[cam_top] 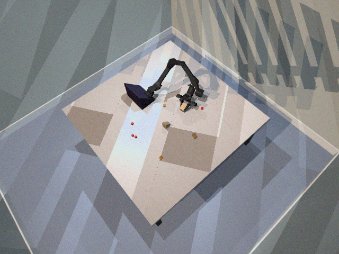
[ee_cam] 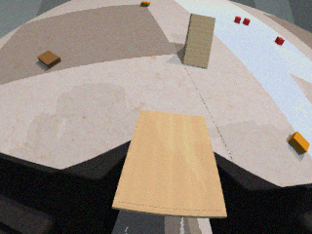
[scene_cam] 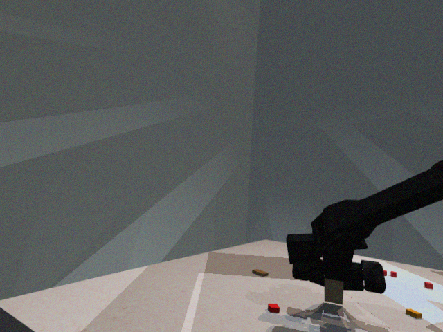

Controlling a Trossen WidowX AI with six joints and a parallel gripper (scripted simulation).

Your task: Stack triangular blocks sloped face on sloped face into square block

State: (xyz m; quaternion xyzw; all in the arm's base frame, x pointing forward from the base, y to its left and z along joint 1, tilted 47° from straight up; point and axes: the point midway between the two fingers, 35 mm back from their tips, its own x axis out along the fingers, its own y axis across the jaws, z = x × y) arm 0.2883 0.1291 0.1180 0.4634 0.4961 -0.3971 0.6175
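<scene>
Right now my gripper tip is 15 cm to the right of the red cube, 9 cm short of it and 4 cm above it. Round my gripper tip: flat block 24 cm ahead, 8 cm to the right, 4 cm below.
</scene>
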